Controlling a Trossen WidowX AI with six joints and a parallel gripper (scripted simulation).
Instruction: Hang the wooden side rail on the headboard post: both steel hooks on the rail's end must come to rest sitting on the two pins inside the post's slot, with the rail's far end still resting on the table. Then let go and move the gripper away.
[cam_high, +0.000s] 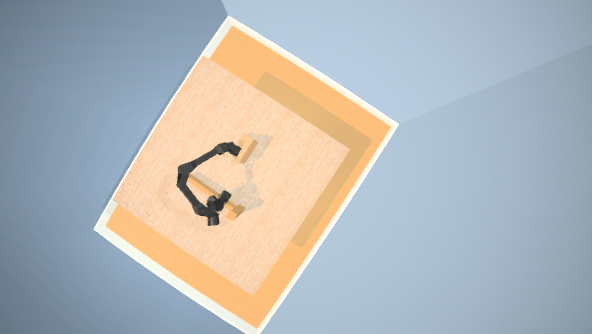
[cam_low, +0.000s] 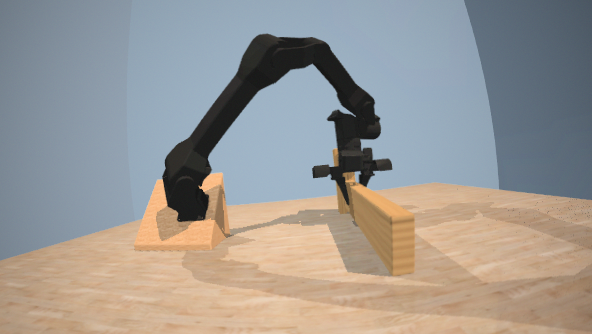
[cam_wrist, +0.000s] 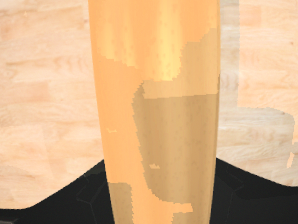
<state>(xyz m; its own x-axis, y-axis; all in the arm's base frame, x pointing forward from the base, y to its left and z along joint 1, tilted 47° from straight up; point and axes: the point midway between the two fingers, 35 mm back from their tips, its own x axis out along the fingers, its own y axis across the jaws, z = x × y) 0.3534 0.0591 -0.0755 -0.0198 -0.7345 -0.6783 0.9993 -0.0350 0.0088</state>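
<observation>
My gripper tip is now 11 cm to the right of the headboard post and 5 cm below it.
</observation>
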